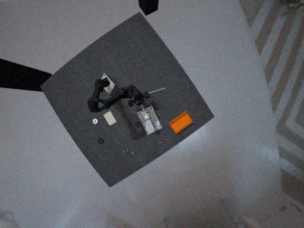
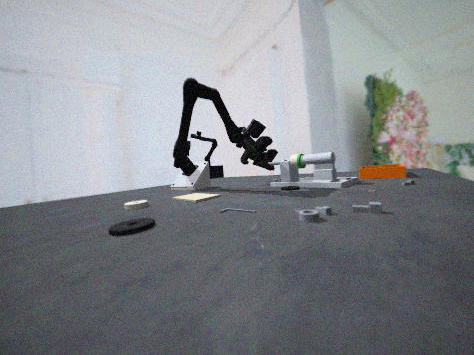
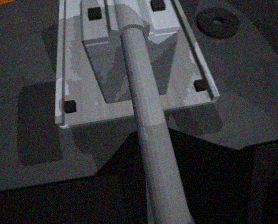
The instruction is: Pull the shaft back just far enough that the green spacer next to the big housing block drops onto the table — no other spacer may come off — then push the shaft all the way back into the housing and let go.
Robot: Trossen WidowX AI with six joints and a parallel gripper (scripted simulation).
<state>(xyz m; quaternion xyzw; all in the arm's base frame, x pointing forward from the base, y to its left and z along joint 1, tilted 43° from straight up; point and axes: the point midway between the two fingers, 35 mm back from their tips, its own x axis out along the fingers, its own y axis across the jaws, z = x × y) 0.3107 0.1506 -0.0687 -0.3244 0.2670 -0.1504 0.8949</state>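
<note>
Now: gripper tip 5 cm short of the grey shaft and 2 cm below it. Also, from my gripper tip: cream spacer 10 cm ahead, 1 cm to the right, 2 cm above; then cream tile 6 cm behind, 33 cm to the right, 5 cm below; then green spacer 12 cm ahead, 1 cm to the right, 2 cm above.
</note>
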